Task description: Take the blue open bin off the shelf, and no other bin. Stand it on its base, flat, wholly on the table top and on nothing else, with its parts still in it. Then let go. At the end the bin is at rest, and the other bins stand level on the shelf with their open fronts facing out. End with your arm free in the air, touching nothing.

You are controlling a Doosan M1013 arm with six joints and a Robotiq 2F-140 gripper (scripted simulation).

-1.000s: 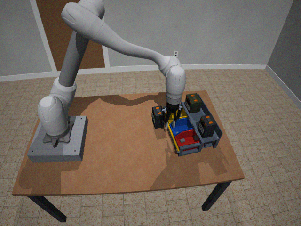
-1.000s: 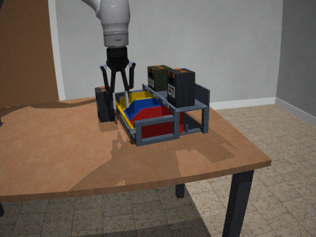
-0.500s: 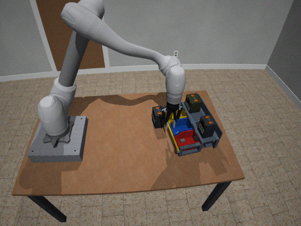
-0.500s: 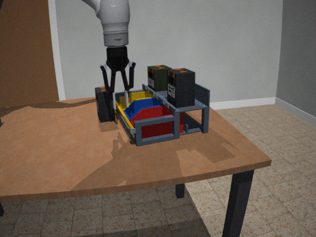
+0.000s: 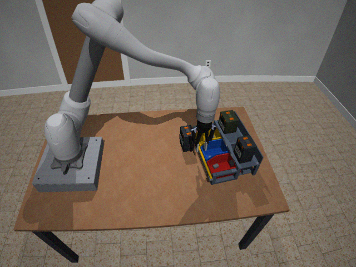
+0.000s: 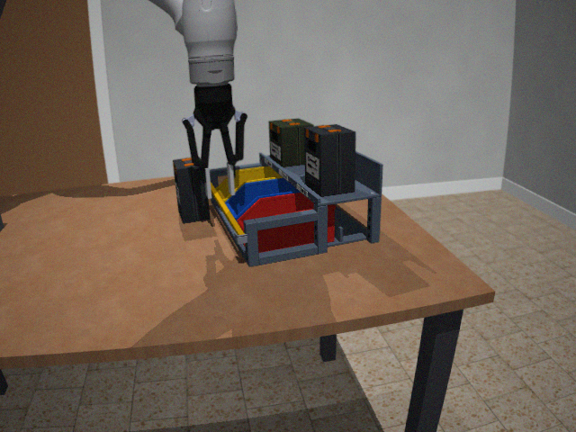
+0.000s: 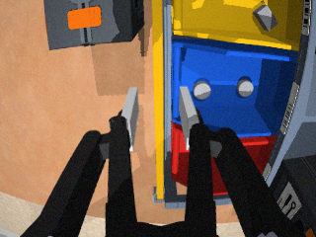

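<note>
Right now my hand is 5 cm above the yellow strip. Round my hand: yellow bin (9 cm ahead, 13 cm to the left, 7 cm below); then blue open bin (10 cm ahead, 2 cm to the left, 7 cm below); then black box (7 cm behind, 10 cm to the left, 5 cm below).
</note>
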